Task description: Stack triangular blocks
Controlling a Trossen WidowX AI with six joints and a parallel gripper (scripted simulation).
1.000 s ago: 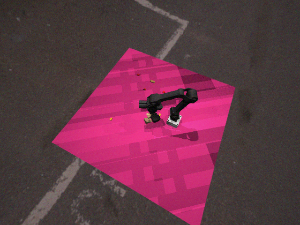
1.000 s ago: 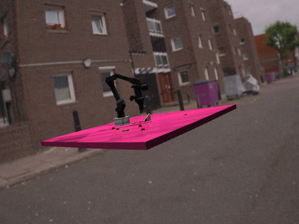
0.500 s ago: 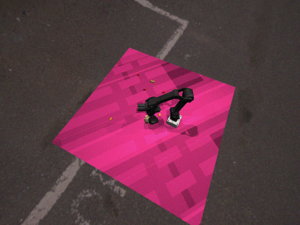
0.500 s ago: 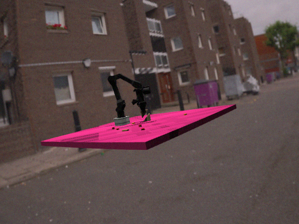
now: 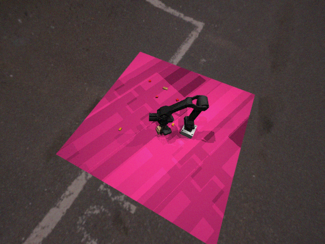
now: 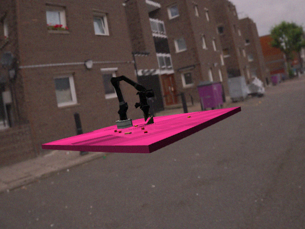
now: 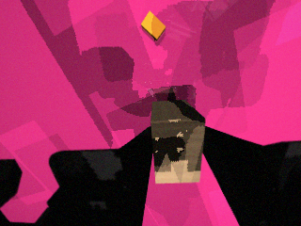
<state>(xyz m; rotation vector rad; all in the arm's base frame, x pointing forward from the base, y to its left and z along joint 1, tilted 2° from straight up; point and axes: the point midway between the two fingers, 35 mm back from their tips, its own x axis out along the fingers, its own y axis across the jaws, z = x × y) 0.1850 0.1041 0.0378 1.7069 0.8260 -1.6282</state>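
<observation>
The wood-grained block is 10 mm above my gripper tip. Round my gripper tip: flat tan piece 190 mm ahead, 400 mm to the right, 60 mm below.
</observation>
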